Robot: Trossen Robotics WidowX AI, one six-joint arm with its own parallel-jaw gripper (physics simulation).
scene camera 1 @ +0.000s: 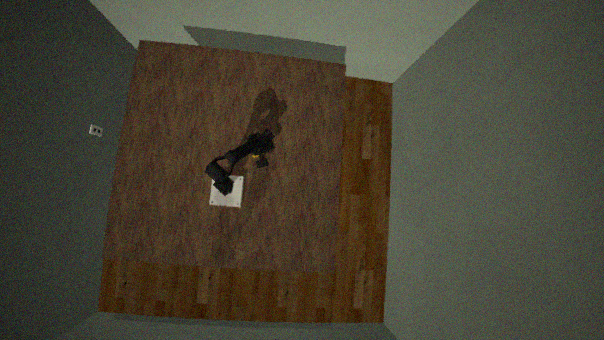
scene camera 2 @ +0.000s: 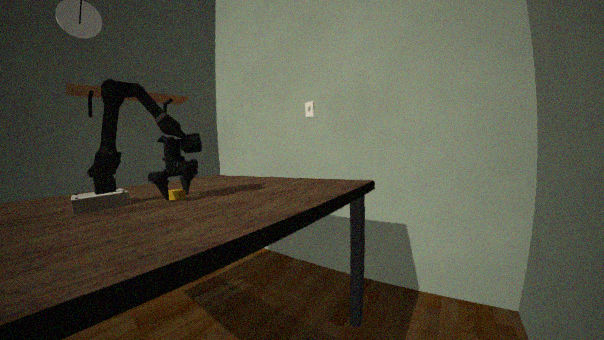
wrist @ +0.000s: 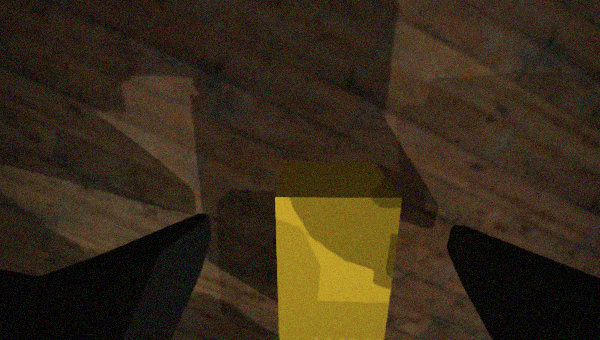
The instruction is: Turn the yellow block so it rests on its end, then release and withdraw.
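Observation:
The yellow block [scene camera 1: 255, 156] [scene camera 2: 176, 194] [wrist: 335, 260] lies on its long side on the wooden table. In the wrist view its far end face is in shadow and its near end runs out of the frame at the bottom. My gripper [scene camera 2: 177, 195] [wrist: 331, 232] is open and points down. Its fingertips are low, close to table height, one on each side of the block. The wrist view shows a gap between each finger and the block. In the view from above the arm hides the fingers and much of the block.
The arm's pale base plate [scene camera 1: 227, 201] [scene camera 2: 100, 201] is fixed on the table [scene camera 1: 165, 150] [scene camera 2: 225, 210], close to the block. The arm's shadow falls on the table beyond the gripper. One table leg [scene camera 2: 356, 260] shows below the table's corner. Walls stand around the table.

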